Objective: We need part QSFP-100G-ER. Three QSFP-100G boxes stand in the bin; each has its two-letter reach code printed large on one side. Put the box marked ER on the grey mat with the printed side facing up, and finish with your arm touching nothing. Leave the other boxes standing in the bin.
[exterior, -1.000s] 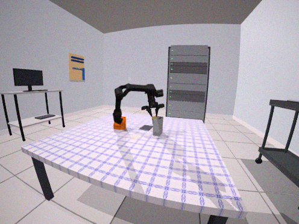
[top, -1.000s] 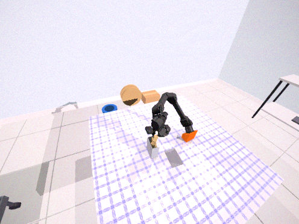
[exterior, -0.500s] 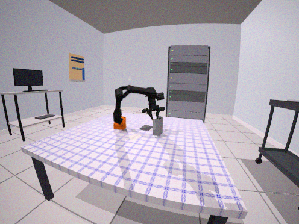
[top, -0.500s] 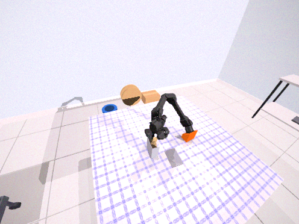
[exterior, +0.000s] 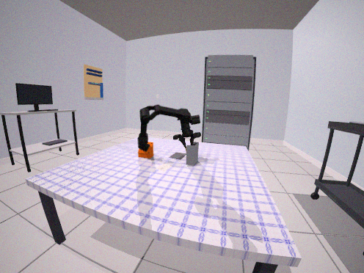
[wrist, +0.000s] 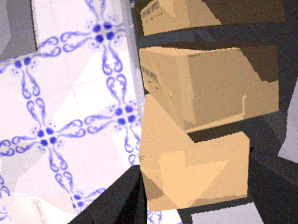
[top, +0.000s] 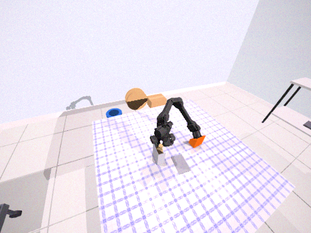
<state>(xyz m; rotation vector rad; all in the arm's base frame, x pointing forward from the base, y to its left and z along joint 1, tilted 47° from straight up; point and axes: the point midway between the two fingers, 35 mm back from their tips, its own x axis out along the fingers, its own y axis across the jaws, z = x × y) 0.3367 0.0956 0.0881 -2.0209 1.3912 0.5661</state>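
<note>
Right now the tan box marked ER is 2 cm ahead of my gripper tip, 2 cm to the left of it and 5 cm below it. Also, from my gripper tip: grey mat (13 cm behind, 13 cm to the left, 11 cm below).
</note>
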